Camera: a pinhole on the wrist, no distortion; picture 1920 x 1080 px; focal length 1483.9 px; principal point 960.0 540.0 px. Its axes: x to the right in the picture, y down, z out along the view. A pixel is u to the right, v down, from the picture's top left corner.
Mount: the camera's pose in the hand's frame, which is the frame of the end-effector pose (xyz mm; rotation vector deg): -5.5 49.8 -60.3 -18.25 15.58 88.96
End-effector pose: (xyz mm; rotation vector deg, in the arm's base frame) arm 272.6 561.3 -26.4 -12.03 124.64 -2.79
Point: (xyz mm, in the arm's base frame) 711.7 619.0 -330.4
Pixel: 325.1 508.5
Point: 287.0 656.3 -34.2
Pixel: 1123.9 698.1
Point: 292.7 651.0 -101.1
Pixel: 913.7 45.5
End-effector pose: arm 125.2 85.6 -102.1 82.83 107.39 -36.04
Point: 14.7 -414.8 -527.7
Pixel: outside the picture
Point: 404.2 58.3 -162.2
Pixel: 1738.9 554.0
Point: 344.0 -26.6 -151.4
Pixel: 1185.1 856.9
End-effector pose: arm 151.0 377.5 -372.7 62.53 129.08 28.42
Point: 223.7 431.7 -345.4
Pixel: 1019.9 443.8
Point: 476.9 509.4 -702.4
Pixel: 488.6 316.0
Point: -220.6 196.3 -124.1
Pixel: behind the camera
